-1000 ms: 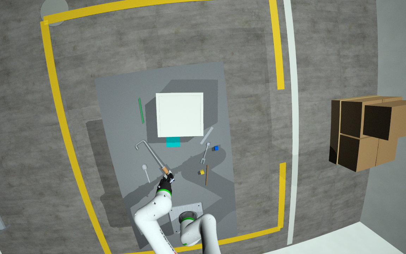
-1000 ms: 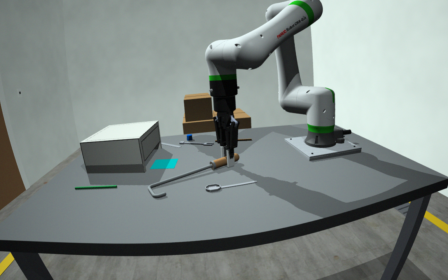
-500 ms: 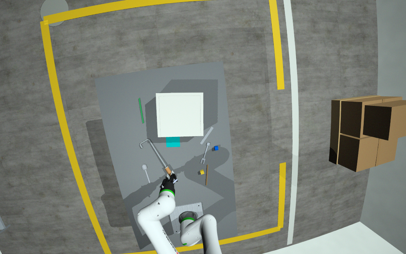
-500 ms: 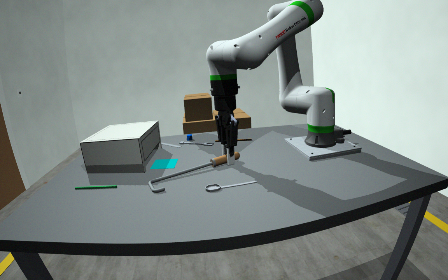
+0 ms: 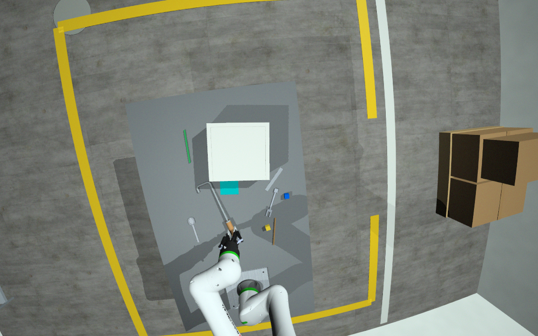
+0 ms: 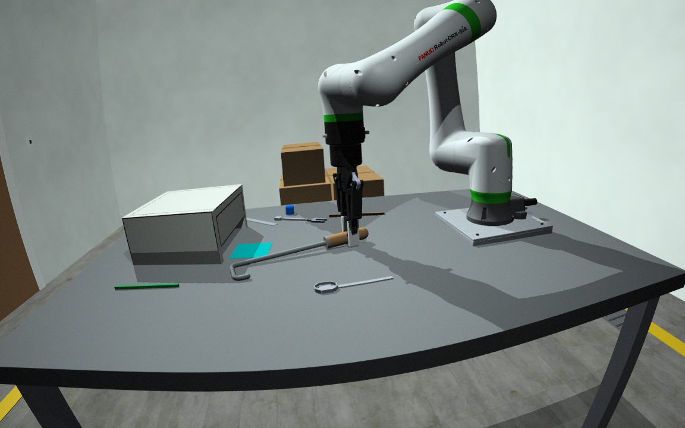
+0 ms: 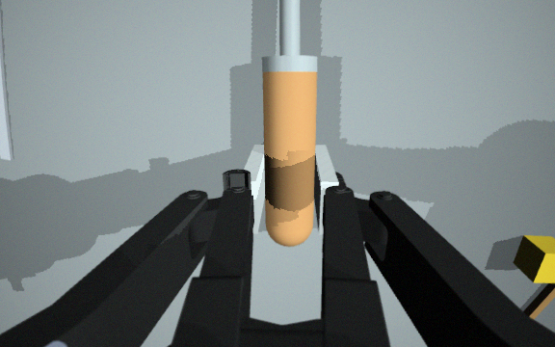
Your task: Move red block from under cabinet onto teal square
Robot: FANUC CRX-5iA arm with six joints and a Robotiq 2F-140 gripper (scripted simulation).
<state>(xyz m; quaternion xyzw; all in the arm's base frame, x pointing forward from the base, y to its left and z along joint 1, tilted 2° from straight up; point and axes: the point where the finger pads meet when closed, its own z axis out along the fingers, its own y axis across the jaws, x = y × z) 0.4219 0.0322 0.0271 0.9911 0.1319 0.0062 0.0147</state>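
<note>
The yellow block is 200 mm to the right of my hand, 20 mm below it and 20 mm behind it. Also, from my hand: long grey hook tool: 120 mm ahead, 70 mm to the left, 20 mm below; teal square: 260 mm ahead, 40 mm below, 20 mm to the right; brown stick: 240 mm to the right, 60 mm behind, 30 mm below.
</note>
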